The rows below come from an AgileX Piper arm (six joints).
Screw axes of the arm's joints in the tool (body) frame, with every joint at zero. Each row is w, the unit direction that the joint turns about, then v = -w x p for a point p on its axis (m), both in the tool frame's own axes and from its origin. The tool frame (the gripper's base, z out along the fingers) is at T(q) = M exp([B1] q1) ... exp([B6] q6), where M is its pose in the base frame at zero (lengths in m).
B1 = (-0.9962, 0, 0.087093, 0.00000, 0.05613, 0.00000)
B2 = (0, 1, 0, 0.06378, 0.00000, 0.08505)
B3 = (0, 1, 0, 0.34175, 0.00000, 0.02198)
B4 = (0, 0, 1, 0.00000, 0.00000, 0.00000)
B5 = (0, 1, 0, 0.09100, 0.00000, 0.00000)
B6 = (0, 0, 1, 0.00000, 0.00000, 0.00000)
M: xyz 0.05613 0.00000 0.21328 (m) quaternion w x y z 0.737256 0 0.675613 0
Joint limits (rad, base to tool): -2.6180..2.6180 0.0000..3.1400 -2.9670..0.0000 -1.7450..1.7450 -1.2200..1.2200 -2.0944..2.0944
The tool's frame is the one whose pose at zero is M.
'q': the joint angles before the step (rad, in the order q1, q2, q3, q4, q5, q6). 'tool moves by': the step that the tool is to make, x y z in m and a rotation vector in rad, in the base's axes. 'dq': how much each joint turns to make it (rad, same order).
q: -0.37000, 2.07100, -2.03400, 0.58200, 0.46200, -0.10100
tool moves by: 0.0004, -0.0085, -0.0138, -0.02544, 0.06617, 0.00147
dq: -0.01499, 0.02016, -0.00016, -0.05001, 0.03699, 0.00301
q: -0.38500, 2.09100, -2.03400, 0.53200, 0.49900, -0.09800
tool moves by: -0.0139, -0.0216, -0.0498, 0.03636, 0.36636, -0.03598
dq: -0.04000, 0.05081, 0.00041, -0.26495, 0.27879, 0.18892
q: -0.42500, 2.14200, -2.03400, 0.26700, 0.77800, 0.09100
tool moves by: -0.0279, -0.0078, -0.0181, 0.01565, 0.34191, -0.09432
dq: -0.01007, 0.00011, -0.00016, -0.22896, 0.30106, 0.16692
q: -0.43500, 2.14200, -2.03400, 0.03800, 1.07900, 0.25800
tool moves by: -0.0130, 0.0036, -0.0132, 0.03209, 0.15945, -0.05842
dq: 0.00691, -0.00206, 0.03417, -0.06597, 0.12589, 0.07391
